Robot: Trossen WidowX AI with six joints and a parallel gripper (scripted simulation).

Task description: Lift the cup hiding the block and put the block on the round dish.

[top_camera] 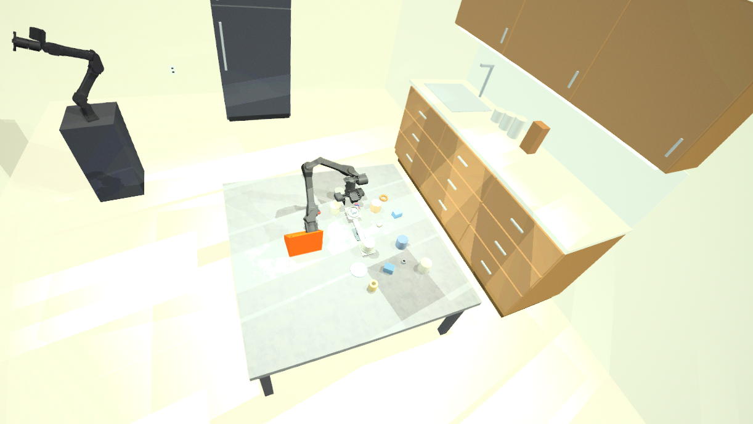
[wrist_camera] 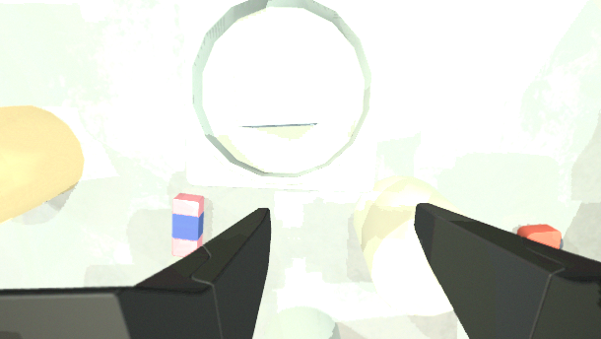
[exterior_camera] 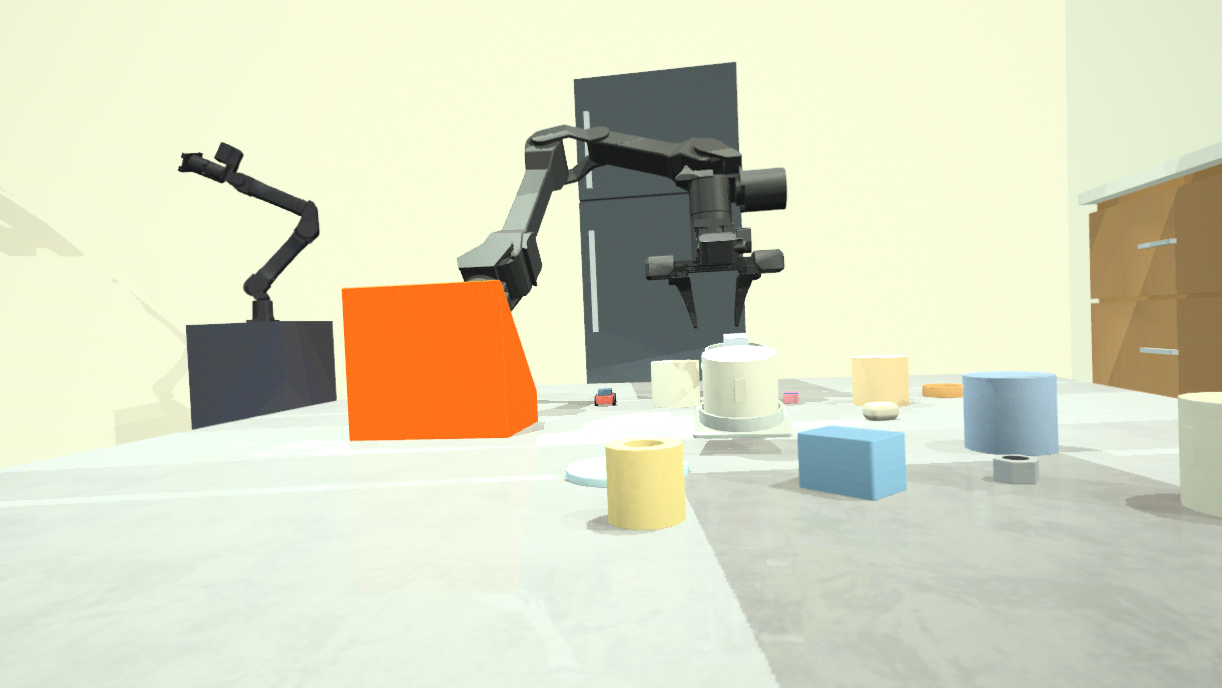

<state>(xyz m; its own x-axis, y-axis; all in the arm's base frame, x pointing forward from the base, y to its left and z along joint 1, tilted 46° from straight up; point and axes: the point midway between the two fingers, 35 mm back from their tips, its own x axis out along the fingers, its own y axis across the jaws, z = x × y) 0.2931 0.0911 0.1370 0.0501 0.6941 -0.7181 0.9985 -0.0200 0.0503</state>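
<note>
The pale block is 4 cm to the right of my gripper tip, 3 cm below it and 2 cm ahead of it. Also, from my gripper tip: tan cylinder 21 cm ahead, 8 cm below, 2 cm to the left; pink-blue block 11 cm below, 11 cm ahead, 6 cm to the left; balance 17 cm to the right, 7 cm below, 2 cm ahead.
</note>
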